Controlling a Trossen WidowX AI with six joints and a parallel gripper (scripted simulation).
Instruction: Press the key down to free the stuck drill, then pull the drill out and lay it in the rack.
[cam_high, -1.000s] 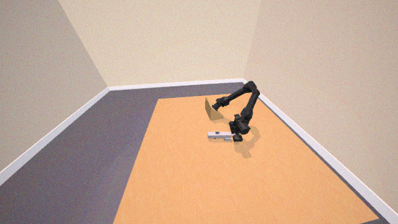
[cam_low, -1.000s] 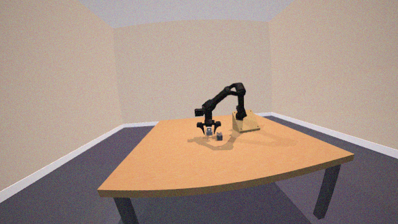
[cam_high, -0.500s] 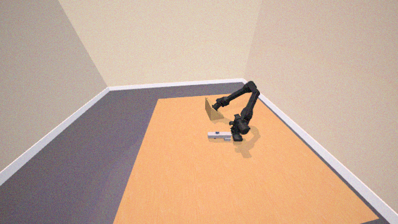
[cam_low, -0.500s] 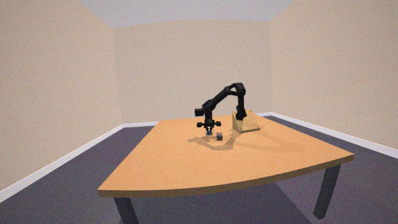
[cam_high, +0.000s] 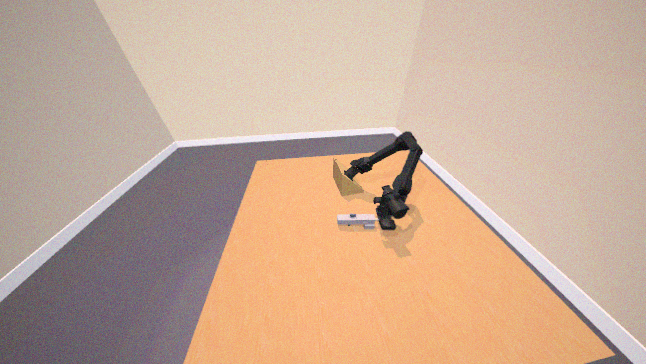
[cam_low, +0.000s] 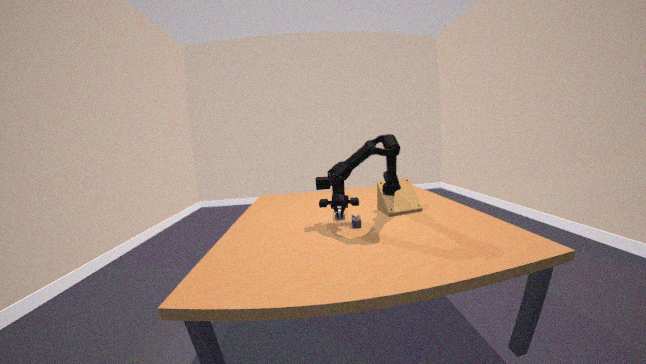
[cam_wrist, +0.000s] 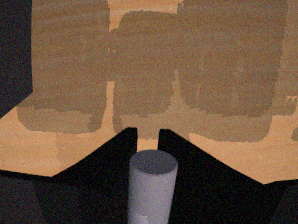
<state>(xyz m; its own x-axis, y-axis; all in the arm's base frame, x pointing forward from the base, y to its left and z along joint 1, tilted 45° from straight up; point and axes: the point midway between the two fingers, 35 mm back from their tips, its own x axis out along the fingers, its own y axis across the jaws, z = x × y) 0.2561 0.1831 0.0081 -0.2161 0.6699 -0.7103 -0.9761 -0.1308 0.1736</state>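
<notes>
Now: gripper tip 50 mm to the left of the drill and 30 mm below it. The rest, counted from my gripper tip: blue key (150 mm to the right, 30 mm above); then grey holder block (120 mm to the right, 20 mm above); then dark grey rack (70 mm behind, 50 mm to the left).
</notes>
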